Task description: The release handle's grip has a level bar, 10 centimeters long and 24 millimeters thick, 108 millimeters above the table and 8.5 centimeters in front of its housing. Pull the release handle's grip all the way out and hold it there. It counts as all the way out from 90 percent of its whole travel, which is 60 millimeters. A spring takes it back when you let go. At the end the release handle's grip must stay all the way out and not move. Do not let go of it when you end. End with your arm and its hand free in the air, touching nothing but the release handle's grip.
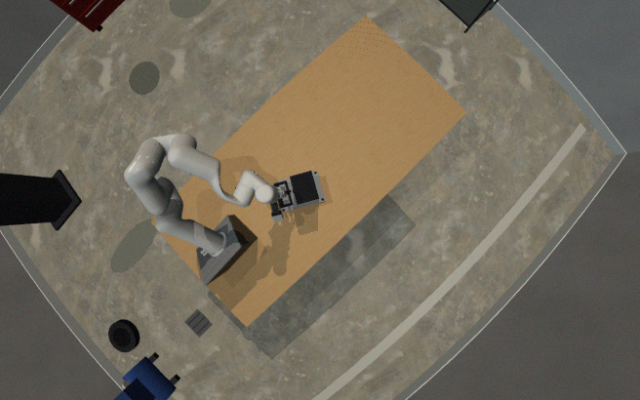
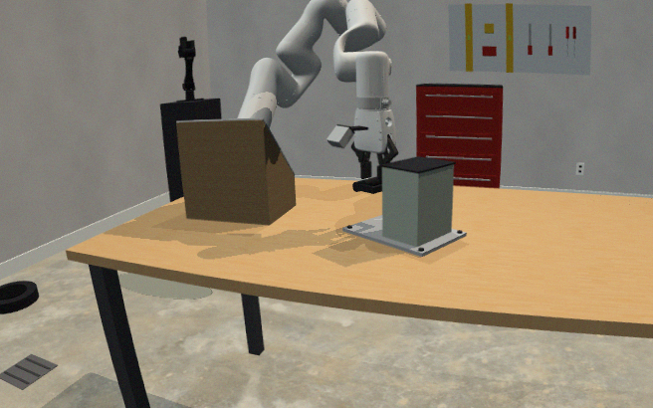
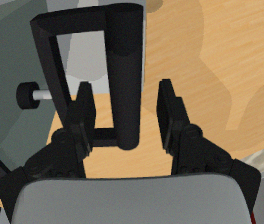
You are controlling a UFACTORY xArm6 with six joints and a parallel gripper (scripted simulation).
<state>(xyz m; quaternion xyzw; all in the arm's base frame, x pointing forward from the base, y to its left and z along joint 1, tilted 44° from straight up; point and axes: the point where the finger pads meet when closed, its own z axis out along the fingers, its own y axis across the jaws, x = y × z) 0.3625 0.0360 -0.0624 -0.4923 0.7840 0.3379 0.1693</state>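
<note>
The black grip is 5 cm ahead of my hand, 2 cm to the right of it and 2 cm below it.
</note>
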